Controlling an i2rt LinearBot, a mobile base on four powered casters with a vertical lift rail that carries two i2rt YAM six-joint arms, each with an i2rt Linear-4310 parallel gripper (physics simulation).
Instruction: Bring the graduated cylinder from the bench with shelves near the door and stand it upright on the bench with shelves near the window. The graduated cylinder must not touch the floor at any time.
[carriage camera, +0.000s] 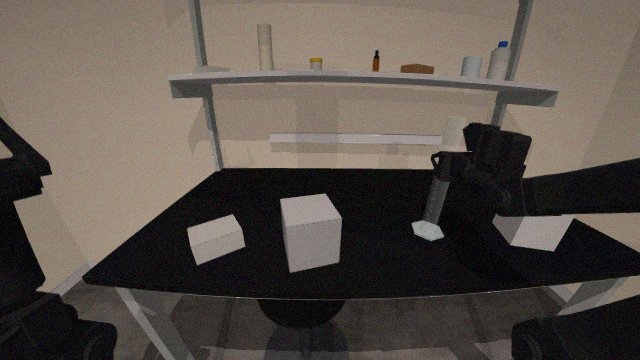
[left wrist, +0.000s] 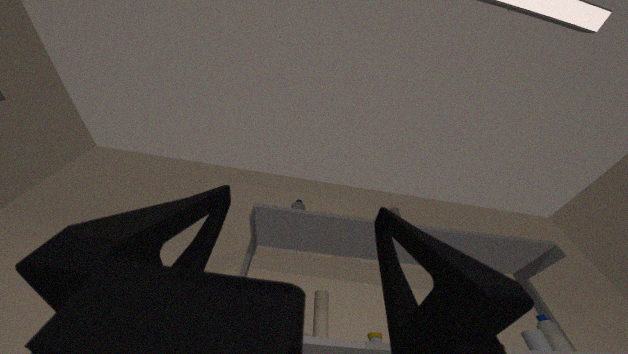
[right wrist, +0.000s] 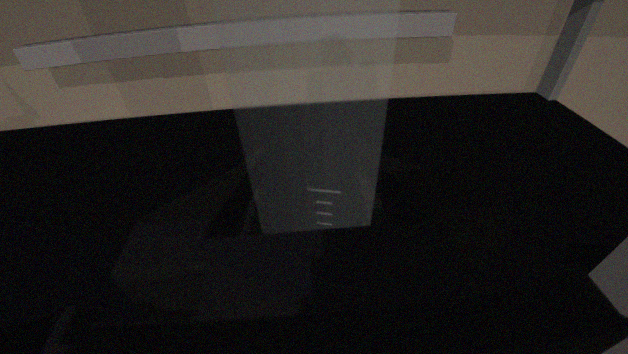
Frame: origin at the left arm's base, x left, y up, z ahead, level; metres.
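Seen in the pictures: left gripper, fingertip midpoint: (left wrist: 305, 204); right gripper, fingertip midpoint: (carriage camera: 438, 157) (right wrist: 310, 156).
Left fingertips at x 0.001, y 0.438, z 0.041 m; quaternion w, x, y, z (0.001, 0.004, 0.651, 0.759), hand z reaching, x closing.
Pixels of each thing's top centre, then the offset from my left fingertips to it. Level surfaces: height alone.
- clear graduated cylinder, top centre: (carriage camera: 455, 117) dy -0.056, dx -0.673, dz +0.338 m
- black bench, surface height: dy -0.392 m
- low white box, top centre: (carriage camera: 213, 228) dy -0.334, dx -0.069, dz +0.272 m
- taller white box, top centre: (carriage camera: 308, 207) dy -0.262, dx -0.316, dz +0.263 m
- shelf, surface height: dy +0.046 m
- dark round stool seat, top centre: (carriage camera: 302, 274) dy -0.646, dx -0.279, dz +0.403 m
The clear graduated cylinder (carriage camera: 436, 201) (right wrist: 315, 150) stands upright at the right of the black bench (carriage camera: 372, 270) in the carriage view. Its pale foot rests on the top, and its upper part shows above the right gripper. My right gripper (carriage camera: 442, 163) (right wrist: 310, 156) is at the cylinder's middle height, its dark fingers close against both sides of the tube, shut on it. The fingers are dim in the right wrist view. My left gripper (left wrist: 305, 204) is open and empty, raised and pointing up toward the ceiling and shelves; part of it shows at the left edge of the carriage view.
A low white box (carriage camera: 216, 240) and a taller white box (carriage camera: 312, 234) stand left of the cylinder. Another white box (carriage camera: 537, 233) lies under the right arm. A shelf (carriage camera: 350, 76) above holds bottles and jars. A dark round stool seat (carriage camera: 300, 312) is under the bench.
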